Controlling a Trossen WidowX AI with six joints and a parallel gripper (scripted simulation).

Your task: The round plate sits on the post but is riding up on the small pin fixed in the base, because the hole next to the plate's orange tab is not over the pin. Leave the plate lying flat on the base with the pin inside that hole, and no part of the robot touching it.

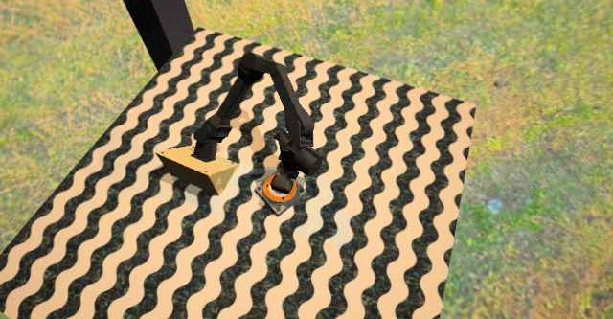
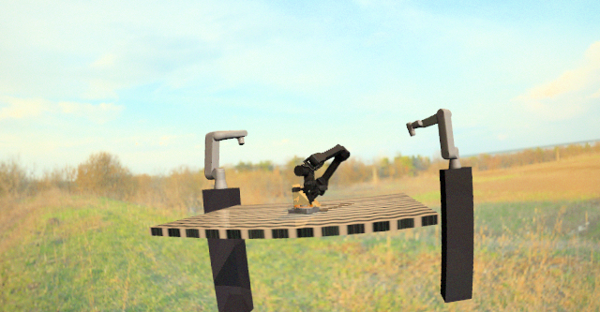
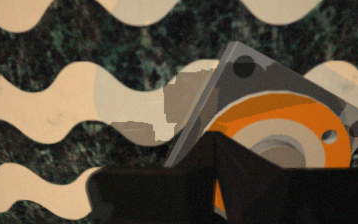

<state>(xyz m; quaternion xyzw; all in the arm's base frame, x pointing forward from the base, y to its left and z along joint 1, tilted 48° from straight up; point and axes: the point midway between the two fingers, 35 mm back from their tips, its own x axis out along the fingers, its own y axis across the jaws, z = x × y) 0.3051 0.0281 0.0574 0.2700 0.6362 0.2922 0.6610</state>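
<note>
Now: the round orange plate 2 cm behind my gripper tip, 2 cm to the right of it and 1 cm below it. The rest, counted from my gripper tip: square grey base: 3 cm behind, 5 cm to the right, 2 cm below.
</note>
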